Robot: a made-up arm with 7 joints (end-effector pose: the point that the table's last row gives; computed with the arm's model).
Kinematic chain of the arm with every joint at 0, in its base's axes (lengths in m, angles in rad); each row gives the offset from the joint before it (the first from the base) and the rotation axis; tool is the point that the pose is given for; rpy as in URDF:
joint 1: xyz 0 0 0.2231 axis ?
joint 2: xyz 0 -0.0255 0.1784 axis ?
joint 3: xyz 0 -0.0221 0.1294 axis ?
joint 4: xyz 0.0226 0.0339 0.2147 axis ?
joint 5: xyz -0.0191 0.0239 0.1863 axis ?
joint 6: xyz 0 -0.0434 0.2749 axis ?
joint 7: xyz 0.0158 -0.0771 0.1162 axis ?
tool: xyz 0 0 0 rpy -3.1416 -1.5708 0
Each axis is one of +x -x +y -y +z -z.
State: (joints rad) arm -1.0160 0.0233 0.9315 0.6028 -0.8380 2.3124 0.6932
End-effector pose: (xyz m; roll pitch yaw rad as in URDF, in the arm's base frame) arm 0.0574 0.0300 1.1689 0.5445 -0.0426 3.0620
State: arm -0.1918 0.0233 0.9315 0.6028 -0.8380 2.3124 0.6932
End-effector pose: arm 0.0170 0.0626 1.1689 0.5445 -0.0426 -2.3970
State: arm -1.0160 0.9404 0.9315 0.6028 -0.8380 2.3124 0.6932
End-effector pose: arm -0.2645 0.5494 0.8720 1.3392 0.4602 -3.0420
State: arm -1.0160 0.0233 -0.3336 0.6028 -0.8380 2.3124 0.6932
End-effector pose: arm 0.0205 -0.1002 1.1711 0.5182 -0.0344 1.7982
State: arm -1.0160 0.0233 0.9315 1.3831 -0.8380 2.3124 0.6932
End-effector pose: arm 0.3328 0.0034 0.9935 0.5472 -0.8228 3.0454
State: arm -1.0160 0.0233 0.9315 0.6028 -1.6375 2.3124 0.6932
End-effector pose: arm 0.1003 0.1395 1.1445 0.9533 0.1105 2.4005
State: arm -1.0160 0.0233 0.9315 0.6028 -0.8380 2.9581 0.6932
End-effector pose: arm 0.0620 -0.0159 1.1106 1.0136 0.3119 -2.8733
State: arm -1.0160 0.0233 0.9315 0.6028 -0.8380 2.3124 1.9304
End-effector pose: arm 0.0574 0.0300 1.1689 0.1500 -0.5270 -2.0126
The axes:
joint 1: +z
joint 2: -y
joint 3: +z
joint 4: +y
joint 5: +z
joint 6: -y
joint 7: +x

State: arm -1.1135 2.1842 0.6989 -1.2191 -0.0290 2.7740 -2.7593
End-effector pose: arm -0.3672 0.0354 -0.0064 -1.5364 1.3881 -3.0653
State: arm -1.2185 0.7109 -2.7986 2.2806 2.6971 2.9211 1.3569
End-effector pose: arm -0.3143 0.0727 0.3317 -2.0701 -0.3126 -1.9820
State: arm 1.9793 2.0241 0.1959 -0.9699 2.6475 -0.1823 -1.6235
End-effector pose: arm 0.1182 -0.3820 -0.3184 -1.5948 -0.1417 0.8140
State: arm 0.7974 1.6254 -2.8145 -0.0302 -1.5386 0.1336 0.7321
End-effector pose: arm -0.6063 -0.7002 0.4957 2.0466 -0.6961 -2.5401
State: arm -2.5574 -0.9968 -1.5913 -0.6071 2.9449 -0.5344 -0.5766
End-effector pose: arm -0.4584 -0.6584 0.6486 -2.4146 -0.5508 -0.9987
